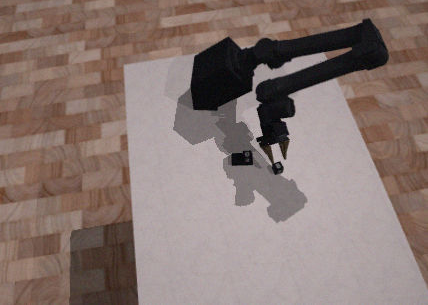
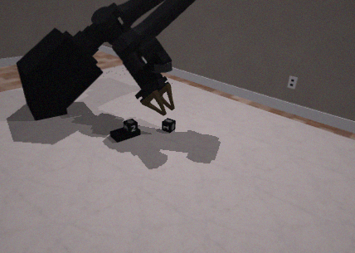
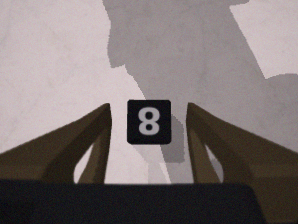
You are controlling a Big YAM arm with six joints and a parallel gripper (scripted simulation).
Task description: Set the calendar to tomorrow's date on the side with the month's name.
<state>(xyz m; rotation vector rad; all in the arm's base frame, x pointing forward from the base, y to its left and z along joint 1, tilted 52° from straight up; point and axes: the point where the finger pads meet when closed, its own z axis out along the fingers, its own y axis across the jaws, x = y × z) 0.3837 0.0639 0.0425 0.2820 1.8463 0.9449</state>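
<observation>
Now: hand 50 mm above the black digit cube. Round my hand: black tray: 120 mm to the right, 60 mm below, 60 mm behind.
</observation>
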